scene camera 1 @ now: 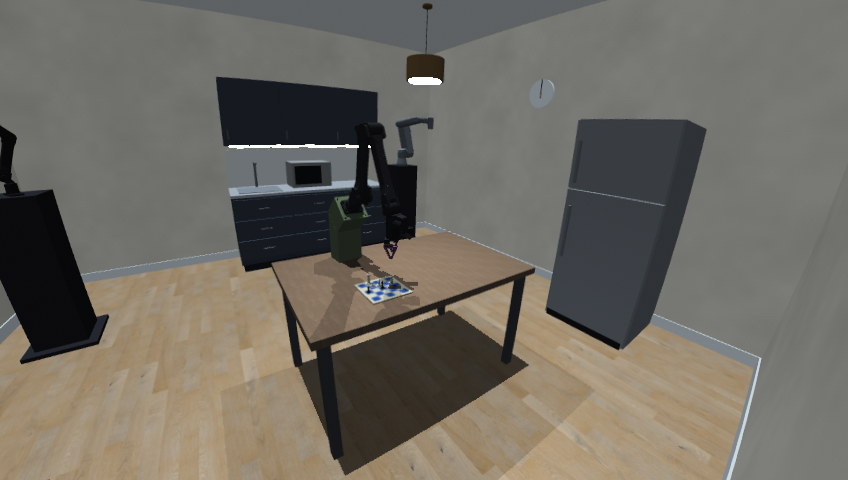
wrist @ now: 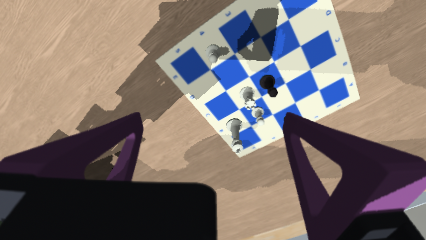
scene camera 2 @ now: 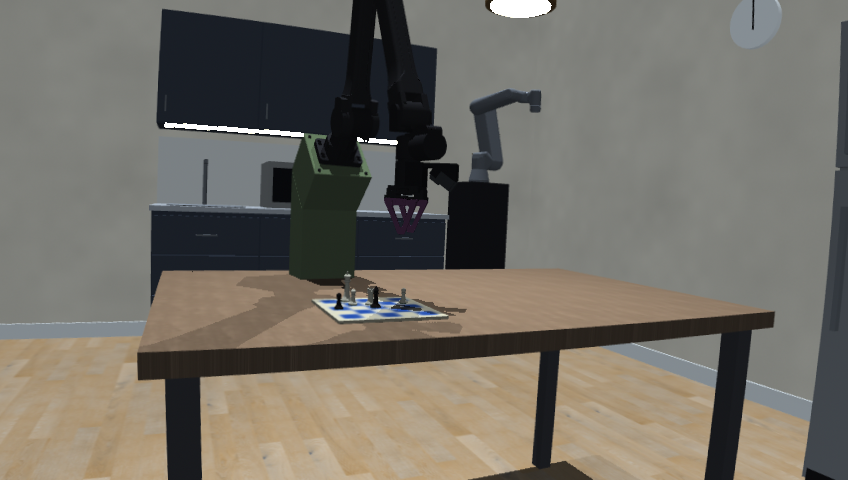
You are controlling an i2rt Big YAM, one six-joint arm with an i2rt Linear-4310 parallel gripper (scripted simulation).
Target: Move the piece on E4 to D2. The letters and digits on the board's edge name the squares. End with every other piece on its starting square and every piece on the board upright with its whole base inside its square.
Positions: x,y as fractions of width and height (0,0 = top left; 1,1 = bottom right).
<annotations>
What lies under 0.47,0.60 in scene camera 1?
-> A chessboard.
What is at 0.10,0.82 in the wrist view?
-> My gripper.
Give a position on a chessboard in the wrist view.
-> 0.72,0.23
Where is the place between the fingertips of my gripper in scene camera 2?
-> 0.48,0.49
</annotations>
